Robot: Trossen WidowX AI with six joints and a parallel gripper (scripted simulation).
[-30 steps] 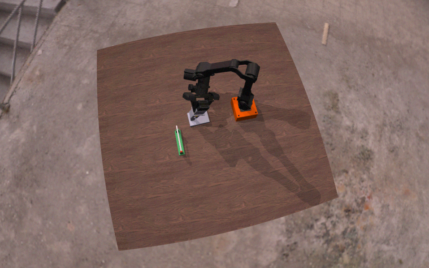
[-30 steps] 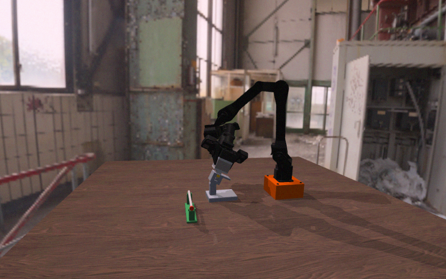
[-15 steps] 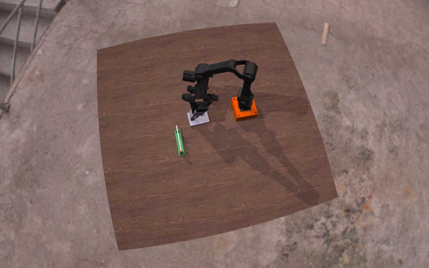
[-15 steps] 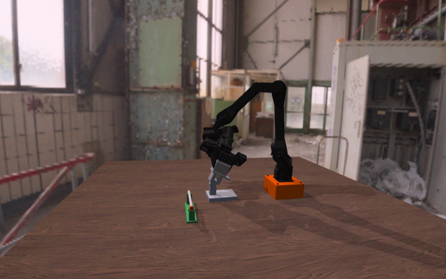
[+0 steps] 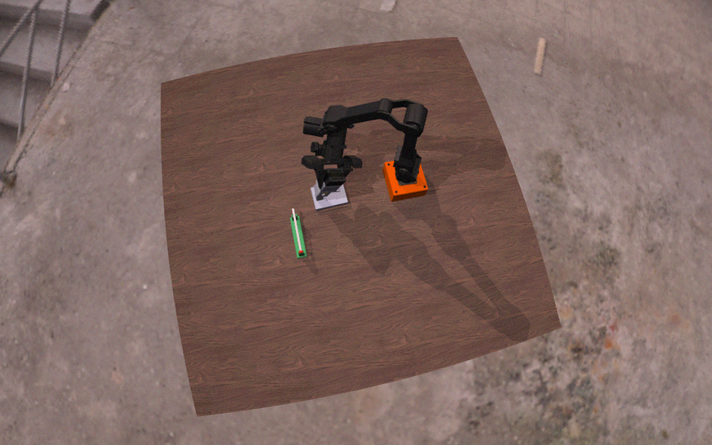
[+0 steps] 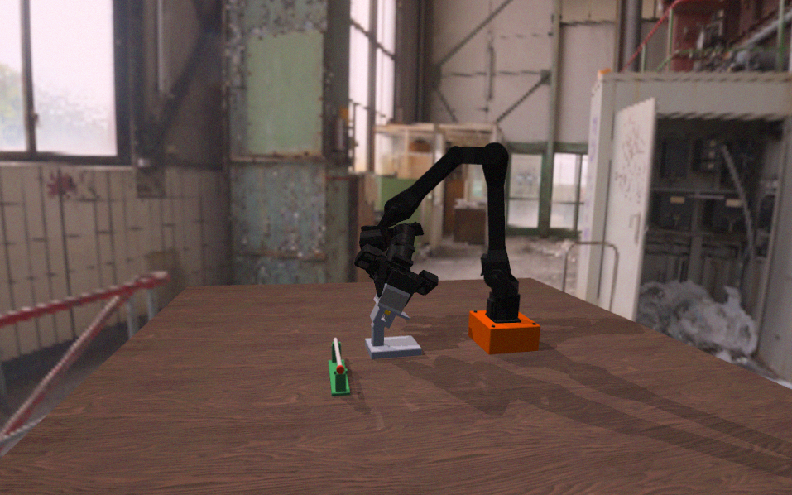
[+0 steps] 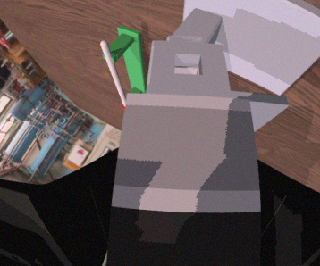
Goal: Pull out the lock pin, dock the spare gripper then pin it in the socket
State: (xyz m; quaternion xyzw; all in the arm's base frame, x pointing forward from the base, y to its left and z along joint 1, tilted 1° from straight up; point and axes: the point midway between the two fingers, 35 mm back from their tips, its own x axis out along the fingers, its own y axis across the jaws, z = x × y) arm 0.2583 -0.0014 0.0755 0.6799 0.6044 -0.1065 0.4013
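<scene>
Right now my gripper tip is 10 mm to the left of the spare gripper and 10 mm below it. Round my gripper tip: grey mount: 60 mm below, 10 mm to the right; then green stand: 120 mm ahead, 110 mm to the left, 90 mm below.
</scene>
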